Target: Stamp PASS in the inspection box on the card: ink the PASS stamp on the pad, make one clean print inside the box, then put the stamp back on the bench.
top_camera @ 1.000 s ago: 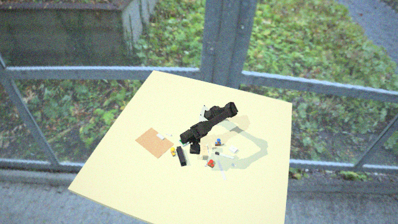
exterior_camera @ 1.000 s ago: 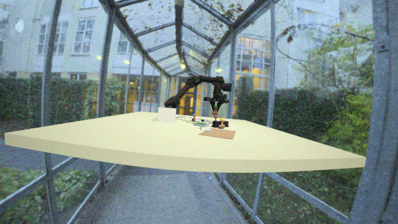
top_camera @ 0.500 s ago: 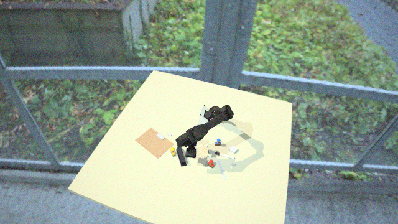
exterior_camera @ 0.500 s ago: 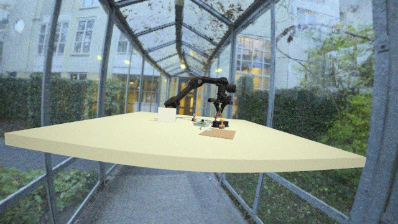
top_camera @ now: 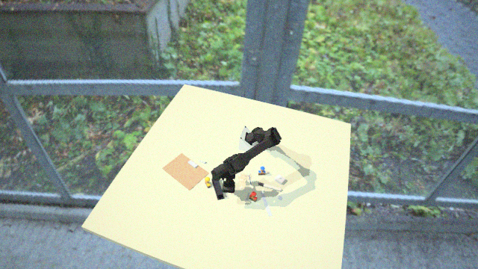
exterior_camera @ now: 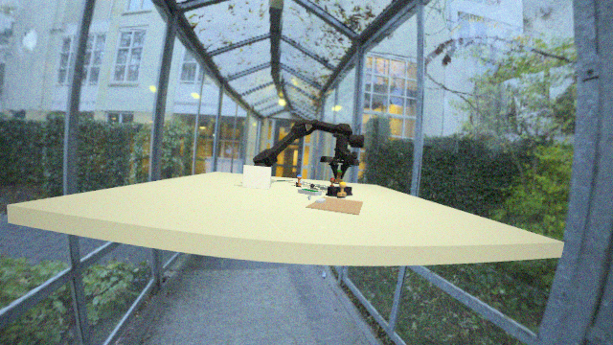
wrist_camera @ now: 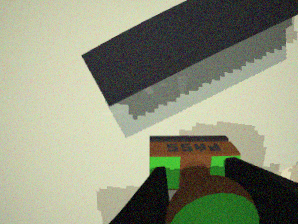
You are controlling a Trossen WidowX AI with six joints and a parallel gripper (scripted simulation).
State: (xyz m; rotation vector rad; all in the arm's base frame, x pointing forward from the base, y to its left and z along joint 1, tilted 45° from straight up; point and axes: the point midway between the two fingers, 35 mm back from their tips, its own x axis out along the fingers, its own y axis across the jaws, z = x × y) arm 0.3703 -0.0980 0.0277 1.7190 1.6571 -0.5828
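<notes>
Now: the pale card 100 mm behind my gripper tip, 80 mm to the left of it and 70 mm below it. Round my gripper tip: green stamp (right at my gripper tip); red stamp (140 mm to the left, 50 mm below, 10 mm ahead); yellow stamp (120 mm to the right, 50 mm below, 20 mm behind).
</notes>
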